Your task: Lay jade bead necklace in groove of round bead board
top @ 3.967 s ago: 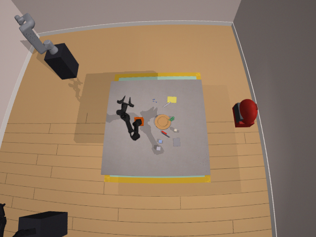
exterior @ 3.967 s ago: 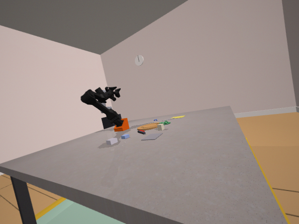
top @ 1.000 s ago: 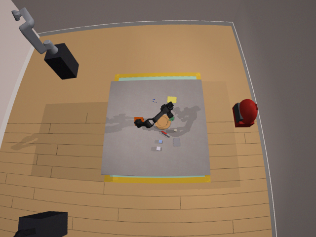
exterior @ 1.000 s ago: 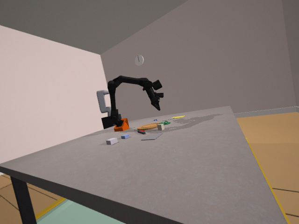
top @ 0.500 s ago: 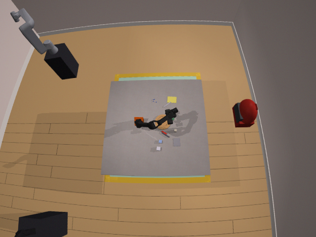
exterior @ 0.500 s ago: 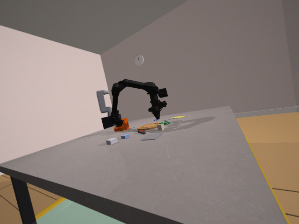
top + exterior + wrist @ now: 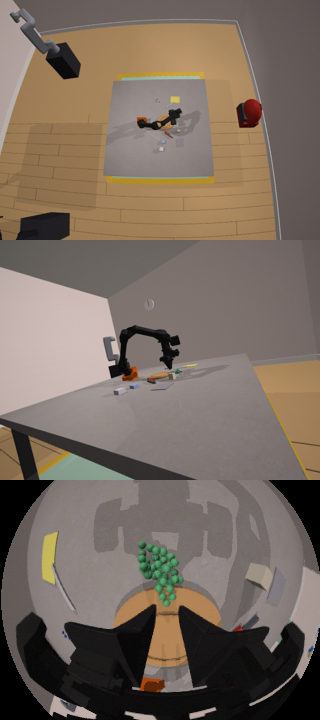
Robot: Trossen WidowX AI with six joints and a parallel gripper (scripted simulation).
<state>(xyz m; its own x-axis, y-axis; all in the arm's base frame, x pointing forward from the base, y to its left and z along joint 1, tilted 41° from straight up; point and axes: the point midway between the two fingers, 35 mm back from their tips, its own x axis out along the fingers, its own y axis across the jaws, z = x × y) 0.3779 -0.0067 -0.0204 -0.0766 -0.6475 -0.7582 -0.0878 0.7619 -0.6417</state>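
The round wooden bead board lies 80 mm behind my gripper tip, 30 mm below it and 20 mm to the right of it. From my gripper tip the other things lie so: beige cube (150 mm to the right, 60 mm ahead, 20 mm below); then red-handled tool (170 mm to the right, 70 mm behind, 30 mm below); then grey sheet (290 mm to the right, 70 mm ahead, 40 mm below).
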